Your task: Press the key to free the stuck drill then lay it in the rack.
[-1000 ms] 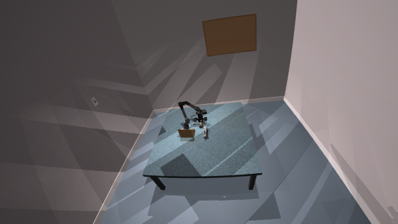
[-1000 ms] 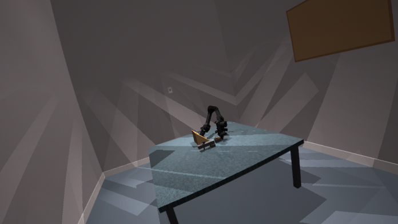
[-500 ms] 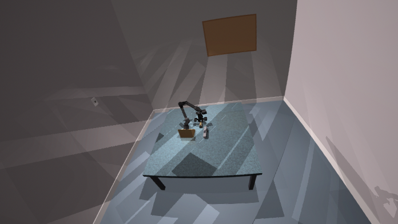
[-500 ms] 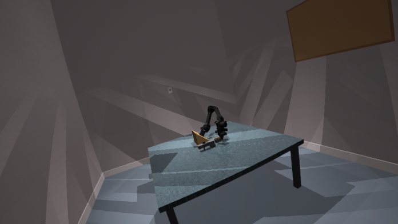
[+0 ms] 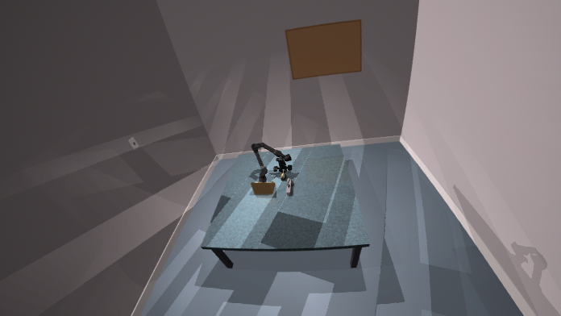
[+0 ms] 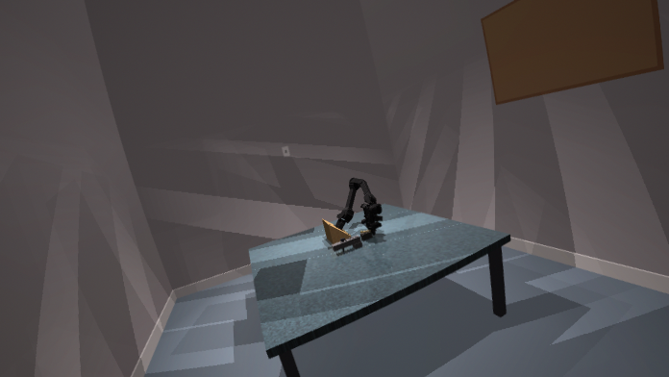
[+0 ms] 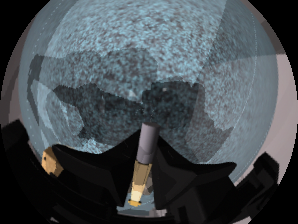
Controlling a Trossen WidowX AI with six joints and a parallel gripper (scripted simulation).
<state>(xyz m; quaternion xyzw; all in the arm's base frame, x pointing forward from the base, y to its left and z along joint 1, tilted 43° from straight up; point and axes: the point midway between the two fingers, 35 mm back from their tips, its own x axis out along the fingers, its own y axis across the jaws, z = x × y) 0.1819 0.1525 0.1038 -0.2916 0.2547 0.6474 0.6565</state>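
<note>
Right now the drill is 4 cm to the right of my gripper tip and 4 cm above it. From my gripper tip the other things lie so: grey holder block (8 cm ahead, 22 cm to the right, 3 cm above); grey-brown block (5 cm to the right, 1 cm above); blue key (8 cm ahead, 24 cm to the right, 5 cm above).
</note>
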